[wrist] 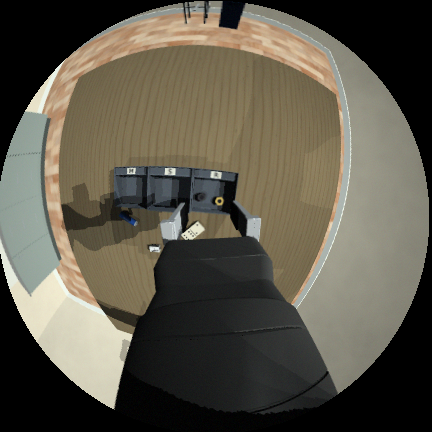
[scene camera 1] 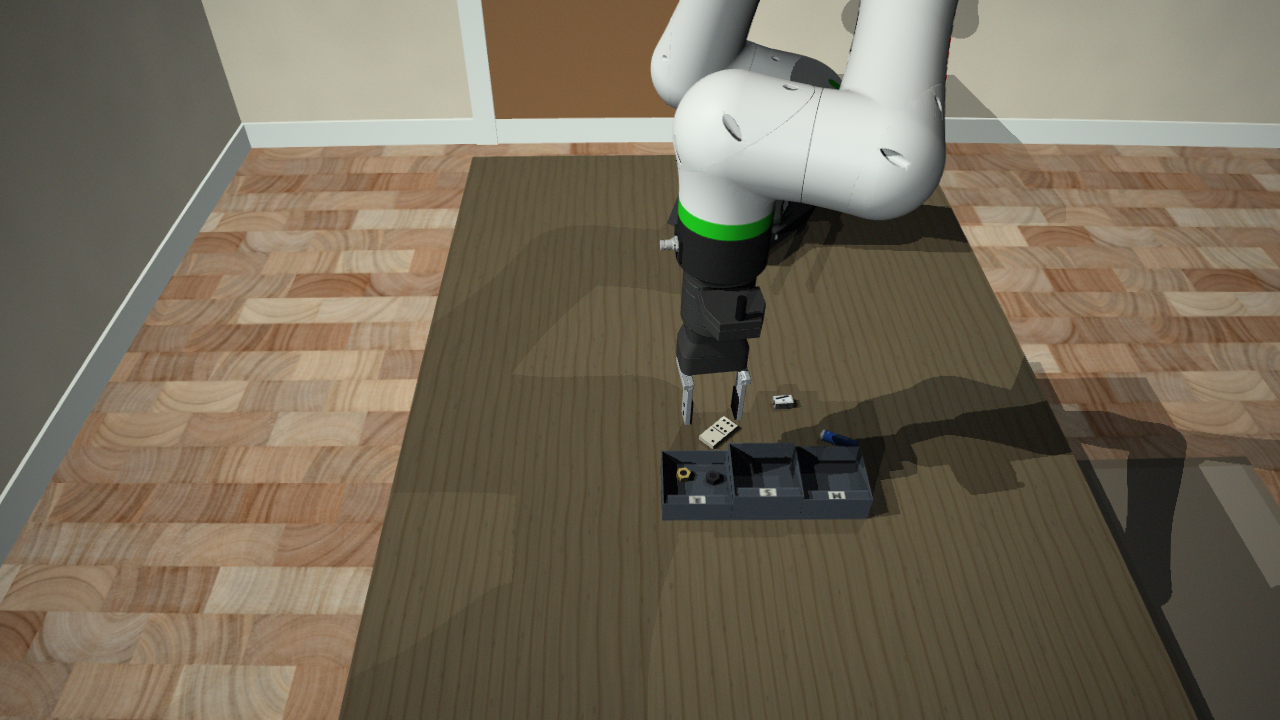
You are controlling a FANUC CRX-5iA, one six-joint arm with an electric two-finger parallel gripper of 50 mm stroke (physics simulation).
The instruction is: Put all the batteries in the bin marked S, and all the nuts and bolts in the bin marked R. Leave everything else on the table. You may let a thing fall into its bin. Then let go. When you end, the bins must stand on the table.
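Frame: origin at the arm's base, x ahead, y left, z up, level; millimetres.
Seen in the pictures: gripper, between the fingertips: (wrist: 208, 210) (scene camera 1: 711, 415).
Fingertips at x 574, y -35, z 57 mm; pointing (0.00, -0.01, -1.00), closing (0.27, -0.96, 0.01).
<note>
Pixels of each thing's middle, then the offset from my fingertips to it. "spot": a spot on its surface instead. Level surfaces: height alone.
- blue battery, middle of its body: (scene camera 1: 838, 440) (wrist: 128, 218) dx -96, dy +170, dz -128 mm
- brass nut, middle of its body: (scene camera 1: 683, 474) (wrist: 218, 200) dx -8, dy -28, dz -124 mm
- dark nut, middle of its body: (scene camera 1: 712, 477) (wrist: 201, 196) dx -8, dy +9, dz -124 mm
- bin R, a spot on its surface: (scene camera 1: 689, 512) (wrist: 220, 170) spot: dx +52, dy -15, dz -119 mm
- Bin S, middle of its body: (scene camera 1: 763, 480) (wrist: 170, 187) dx -2, dy +72, dz -112 mm
- Bin M, a spot on its surface: (scene camera 1: 836, 509) spot: dx +28, dy +161, dz -115 mm
- white domino, middle of its body: (scene camera 1: 718, 432) (wrist: 192, 231) dx -92, dy +11, dz -131 mm
- small metal sharpener, middle of its body: (scene camera 1: 782, 402) (wrist: 154, 247) dx -157, dy +96, dz -129 mm
- table, height of its surface: dz -135 mm
A blue battery (scene camera 1: 839, 438) (wrist: 129, 219) lies on the table behind bin M. A brass nut (scene camera 1: 683, 473) (wrist: 219, 201) and a dark nut (scene camera 1: 713, 478) (wrist: 200, 197) lie apart inside bin R (scene camera 1: 689, 512) (wrist: 230, 177), the left bin in the scene view. Bin S (scene camera 1: 768, 509) (wrist: 183, 172) is the middle bin and shows no object inside. The bins stand on the table. My gripper (scene camera 1: 712, 419) (wrist: 208, 210) is open with nothing between its fingers, above the table near the back edge of bin R.
Bin M (scene camera 1: 836, 509) (wrist: 141, 171) adjoins bin S, at the right in the scene view. A white domino (scene camera 1: 718, 431) (wrist: 193, 230) lies behind the bins, close to the gripper. A small metal sharpener (scene camera 1: 783, 402) (wrist: 154, 248) lies farther back on the table (scene camera 1: 554, 555).
</note>
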